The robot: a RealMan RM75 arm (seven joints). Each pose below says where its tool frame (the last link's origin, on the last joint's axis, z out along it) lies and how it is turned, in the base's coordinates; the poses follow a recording.
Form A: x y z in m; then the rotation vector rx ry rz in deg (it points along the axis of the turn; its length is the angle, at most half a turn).
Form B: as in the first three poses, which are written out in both.
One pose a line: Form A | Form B
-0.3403 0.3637 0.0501 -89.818 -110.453 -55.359 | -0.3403 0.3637 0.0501 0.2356 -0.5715 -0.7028 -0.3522
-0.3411 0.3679 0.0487 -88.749 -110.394 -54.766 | -0.3411 0.3679 0.0487 0.2431 -0.5669 -0.7051 -0.3498
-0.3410 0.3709 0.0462 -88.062 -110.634 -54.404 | -0.3410 0.3709 0.0462 0.2461 -0.5634 -0.7078 -0.3480
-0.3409 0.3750 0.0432 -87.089 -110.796 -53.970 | -0.3409 0.3750 0.0432 0.2512 -0.5586 -0.7107 -0.3462
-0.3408 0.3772 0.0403 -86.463 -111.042 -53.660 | -0.3408 0.3772 0.0403 0.2536 -0.5553 -0.7131 -0.3446
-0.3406 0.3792 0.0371 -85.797 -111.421 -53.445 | -0.3406 0.3792 0.0371 0.2551 -0.5514 -0.7161 -0.3435
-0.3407 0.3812 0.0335 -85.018 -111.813 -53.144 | -0.3407 0.3812 0.0335 0.2573 -0.5470 -0.7195 -0.3420
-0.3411 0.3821 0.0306 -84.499 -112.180 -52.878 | -0.3411 0.3821 0.0306 0.2582 -0.5440 -0.7222 -0.3404
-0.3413 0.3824 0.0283 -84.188 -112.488 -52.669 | -0.3413 0.3824 0.0283 0.2584 -0.5420 -0.7242 -0.3391
